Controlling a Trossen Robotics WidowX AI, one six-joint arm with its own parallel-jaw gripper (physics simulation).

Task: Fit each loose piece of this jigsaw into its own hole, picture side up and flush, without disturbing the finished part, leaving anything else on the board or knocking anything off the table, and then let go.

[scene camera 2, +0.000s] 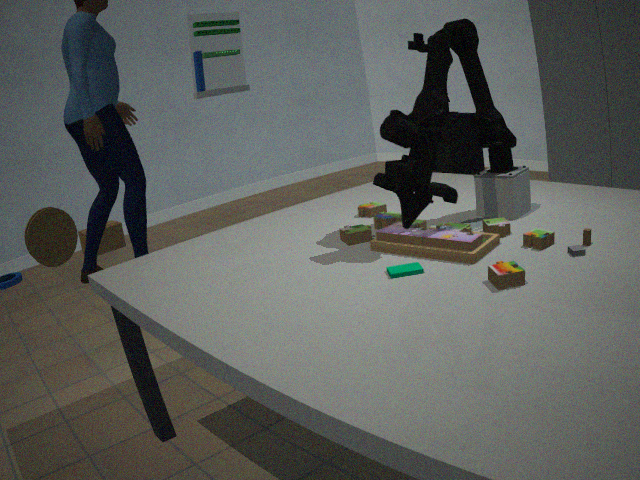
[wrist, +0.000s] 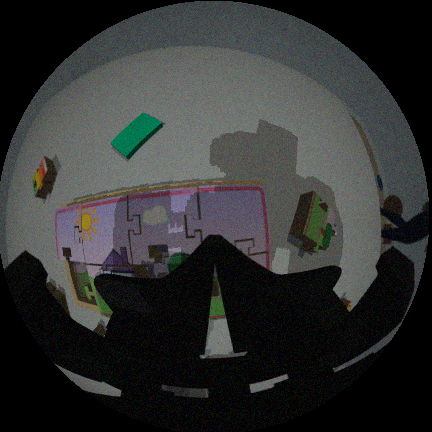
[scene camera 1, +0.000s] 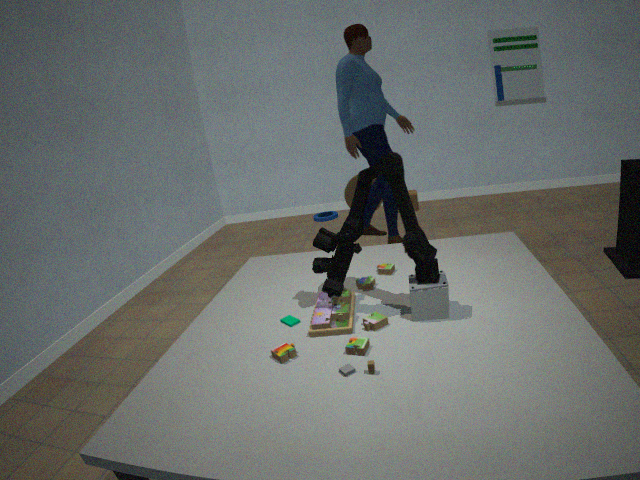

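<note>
My gripper (scene camera 1: 332,293) (scene camera 2: 407,225) (wrist: 213,239) is shut and empty, its tips pointing down close over the lilac top row of the jigsaw. The wooden board (scene camera 1: 330,332) (scene camera 2: 423,251) holds lilac pieces, one with a sun (wrist: 86,222), and green pieces partly hidden by the fingers. Loose thick pieces lie picture side up around it: a rainbow piece (scene camera 1: 283,351) (scene camera 2: 506,274) (wrist: 45,177), a red-and-green piece (scene camera 1: 357,346) (scene camera 2: 538,239), a green-and-pink piece (scene camera 1: 375,321) (scene camera 2: 496,226), a blue-green piece (scene camera 1: 366,282), a far piece (scene camera 1: 385,268) (scene camera 2: 371,209) and a green piece (scene camera 2: 355,234) (wrist: 312,222) beyond the board's end.
A green slab (scene camera 1: 290,320) (scene camera 2: 404,270) (wrist: 136,135) lies beside the board. A grey slab (scene camera 1: 347,369) (scene camera 2: 576,251) and a small brown block (scene camera 1: 371,367) (scene camera 2: 586,237) stand near the red-and-green piece. The arm's base (scene camera 1: 429,299) (scene camera 2: 509,191) is behind the board. A person (scene camera 1: 361,93) (scene camera 2: 93,77) stands beyond the table.
</note>
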